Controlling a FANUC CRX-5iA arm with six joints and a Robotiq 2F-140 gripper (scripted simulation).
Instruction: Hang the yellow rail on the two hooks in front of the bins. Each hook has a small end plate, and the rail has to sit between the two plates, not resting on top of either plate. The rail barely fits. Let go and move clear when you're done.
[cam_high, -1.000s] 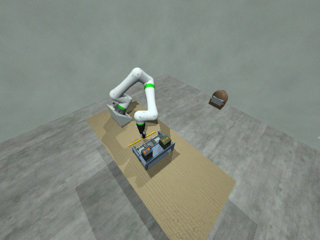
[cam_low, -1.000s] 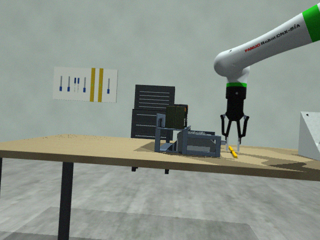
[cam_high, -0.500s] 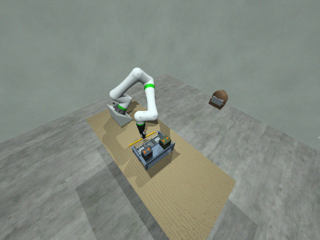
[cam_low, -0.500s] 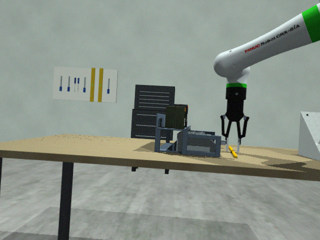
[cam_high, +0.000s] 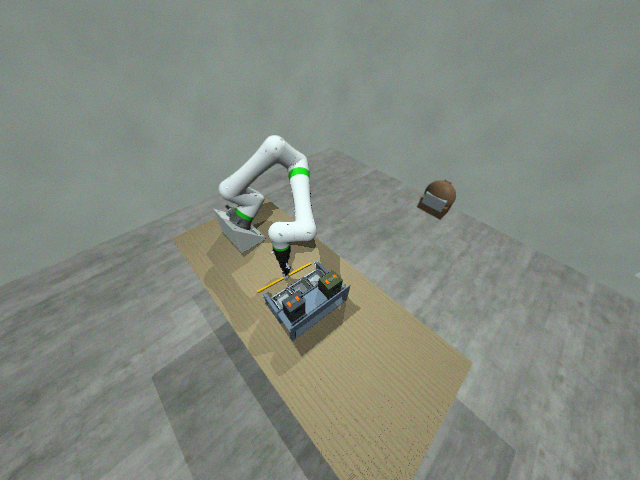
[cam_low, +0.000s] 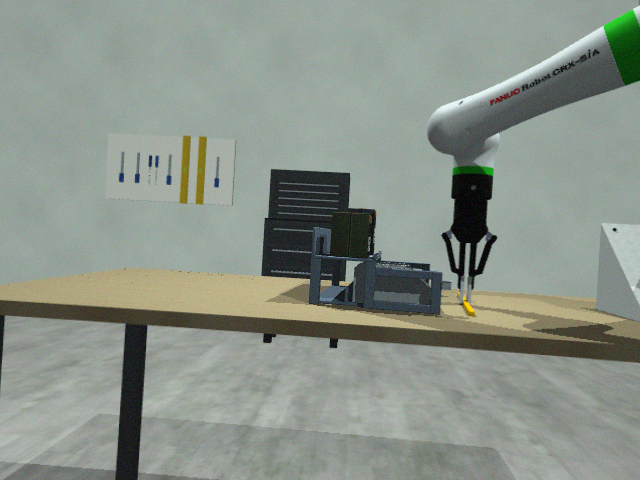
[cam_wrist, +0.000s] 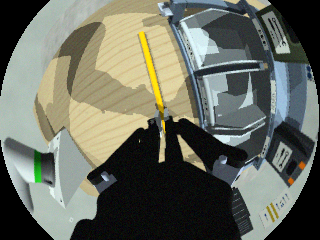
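The yellow rail is 30 mm below my hand.
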